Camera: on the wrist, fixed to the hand. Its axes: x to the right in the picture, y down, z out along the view.
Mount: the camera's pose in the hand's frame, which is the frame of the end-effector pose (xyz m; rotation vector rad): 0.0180 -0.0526 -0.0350 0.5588 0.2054 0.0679
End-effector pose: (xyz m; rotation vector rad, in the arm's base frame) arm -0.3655 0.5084 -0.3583 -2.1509 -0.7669 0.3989
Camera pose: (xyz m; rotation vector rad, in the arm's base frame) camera -0.3543 0.5256 -0.2959 -1.6602 -0.4042 0.3680
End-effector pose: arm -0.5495 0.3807 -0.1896 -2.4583 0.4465 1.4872
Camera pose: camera -0.4933 0.4147 -0.1875 -2.1563 0.8595 0.9569
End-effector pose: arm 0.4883 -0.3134 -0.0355 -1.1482 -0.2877 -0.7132
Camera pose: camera 0.4627 -0.3633 -0.0014 -0.5471 -0.2511 -0.6308
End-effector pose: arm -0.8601 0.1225 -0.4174 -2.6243 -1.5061 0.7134
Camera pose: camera -0.8809 0.1721 -0.3796 -2.2453 -0.9868 0.7144
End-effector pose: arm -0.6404 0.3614 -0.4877 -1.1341 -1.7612 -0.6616
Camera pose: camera -0.6766 0.3180 -0.4542 -0.7081 -1.5825 -0.2074
